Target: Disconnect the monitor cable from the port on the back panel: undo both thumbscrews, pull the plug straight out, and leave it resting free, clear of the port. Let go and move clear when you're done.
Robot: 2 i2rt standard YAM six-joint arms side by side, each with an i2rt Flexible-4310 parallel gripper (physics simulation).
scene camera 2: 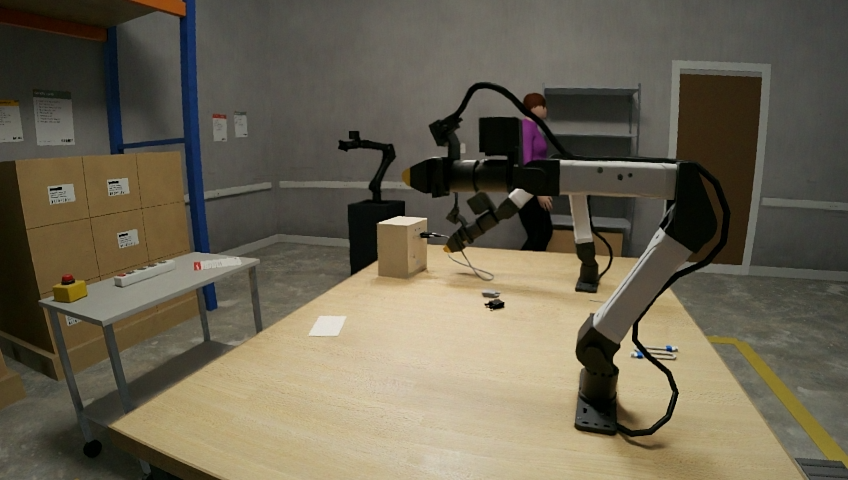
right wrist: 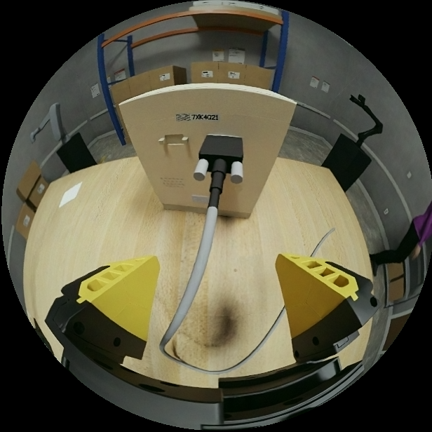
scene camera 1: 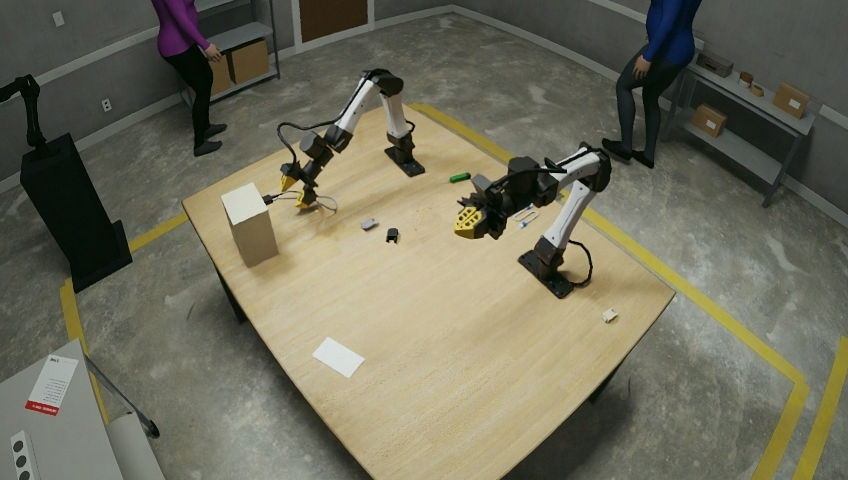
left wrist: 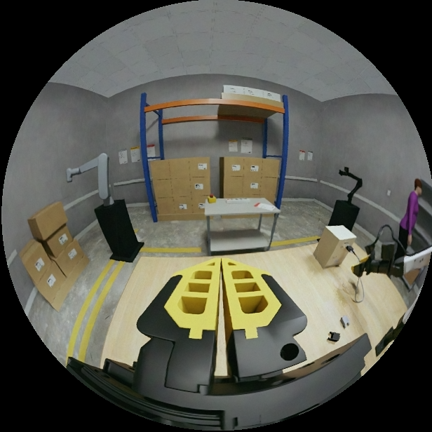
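Where they show: left gripper, fingertip midpoint: (scene camera 2: 402,176) (scene camera 1: 454,231); right gripper, fingertip midpoint: (scene camera 2: 447,246) (scene camera 1: 288,199); left arm's base at its link origin: (scene camera 2: 596,400) (scene camera 1: 545,274); right arm's base at its link origin: (scene camera 2: 588,283) (scene camera 1: 404,161).
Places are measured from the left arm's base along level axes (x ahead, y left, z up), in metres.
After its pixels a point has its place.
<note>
The beige box (scene camera 1: 258,234) @(x 0.682, y -0.544, z 0.114 m) (scene camera 2: 395,249) @(x 0.680, y -0.544, z 0.102 m) (left wrist: 332,250) (right wrist: 150,125) stands upright. The black plug (scene camera 1: 267,199) @(x 0.604, y -0.641, z 0.146 m) (scene camera 2: 426,234) @(x 0.600, y -0.632, z 0.144 m) (left wrist: 349,248) (right wrist: 221,148) sits at its back panel, with pale left thumbscrew (right wrist: 201,170) and right thumbscrew (right wrist: 237,172) at its sides. The grey cable (scene camera 1: 332,209) @(x 0.398, y -0.599, z 0.025 m) (scene camera 2: 480,273) @(x 0.397, y -0.598, z 0.028 m) (right wrist: 194,282) hangs down from it and loops over the table. My right gripper (scene camera 1: 291,198) @(x 0.528, y -0.650, z 0.101 m) (right wrist: 217,262) is wide open, a short way back from the plug and lower in its wrist view; the cable passes between its fingers, untouched. My left gripper (scene camera 2: 405,178) @(x 0.386, y 0.000, z 0.393 m) (left wrist: 220,262) is shut, empty, high above the table.
On the table (scene camera 1: 416,356) @(x 0.483, y 0.005, z 0.000 m) lie a grey adapter (scene camera 1: 369,224) @(x 0.328, y -0.474, z 0.016 m), a black adapter (scene camera 1: 392,235) @(x 0.296, y -0.390, z 0.016 m), a green object (scene camera 1: 459,177) @(x -0.057, y -0.499, z 0.018 m), a blue-ended cable (scene camera 2: 660,356) @(x -0.140, y -0.203, z 0.007 m), a white card (scene camera 1: 338,356) @(x 0.656, y -0.106, z 0.002 m) and a small beige piece (scene camera 1: 609,315) @(x -0.040, y 0.249, z 0.016 m). A smaller socket (right wrist: 174,140) is on the panel left of the plug.
</note>
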